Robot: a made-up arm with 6 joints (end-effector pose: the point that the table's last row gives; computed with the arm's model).
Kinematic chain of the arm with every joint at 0, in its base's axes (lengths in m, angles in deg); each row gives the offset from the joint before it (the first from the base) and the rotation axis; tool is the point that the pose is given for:
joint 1: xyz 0 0 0.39 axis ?
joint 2: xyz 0.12 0 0 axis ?
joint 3: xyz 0 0 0.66 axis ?
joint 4: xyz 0 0 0.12 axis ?
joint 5: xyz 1.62 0 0 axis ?
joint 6: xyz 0.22 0 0 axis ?
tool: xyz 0 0 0
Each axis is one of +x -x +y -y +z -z.
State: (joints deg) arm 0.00 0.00 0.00 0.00 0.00 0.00
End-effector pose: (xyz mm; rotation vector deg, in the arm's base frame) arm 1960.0 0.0 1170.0 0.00 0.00 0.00
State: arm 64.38 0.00 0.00 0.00 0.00 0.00
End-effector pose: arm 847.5 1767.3 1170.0 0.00 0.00 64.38
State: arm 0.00 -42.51 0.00 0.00 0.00 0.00
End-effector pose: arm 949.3 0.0 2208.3 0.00 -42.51 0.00
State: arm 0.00 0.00 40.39 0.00 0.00 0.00
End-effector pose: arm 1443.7 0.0 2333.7 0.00 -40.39 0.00
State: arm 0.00 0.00 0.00 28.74 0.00 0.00
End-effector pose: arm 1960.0 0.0 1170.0 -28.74 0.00 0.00
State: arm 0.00 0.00 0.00 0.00 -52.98 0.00
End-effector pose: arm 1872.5 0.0 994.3 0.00 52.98 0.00
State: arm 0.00 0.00 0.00 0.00 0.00 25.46
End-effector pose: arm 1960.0 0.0 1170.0 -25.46 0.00 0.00
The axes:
joint 1: +z
joint 2: +y
joint 3: -y
joint 4: -x
joint 5: -y
joint 6: -x

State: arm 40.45 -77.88 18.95 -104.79 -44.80 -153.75
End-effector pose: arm -778.3 -466.6 2273.1 -50.29 -128.44 -55.50
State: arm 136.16 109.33 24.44 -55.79 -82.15 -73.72
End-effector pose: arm -764.8 484.5 -1472.2 -69.38 95.05 -55.42
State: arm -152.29 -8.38 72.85 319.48 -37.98 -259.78
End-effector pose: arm -207.3 -208.2 2818.0 -97.04 73.50 -117.44
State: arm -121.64 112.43 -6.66 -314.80 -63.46 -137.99
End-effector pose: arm -55.1 176.8 -1354.3 -49.78 -49.75 89.61
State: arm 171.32 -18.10 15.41 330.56 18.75 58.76
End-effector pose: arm -1318.6 236.5 2178.1 57.89 -36.74 135.03
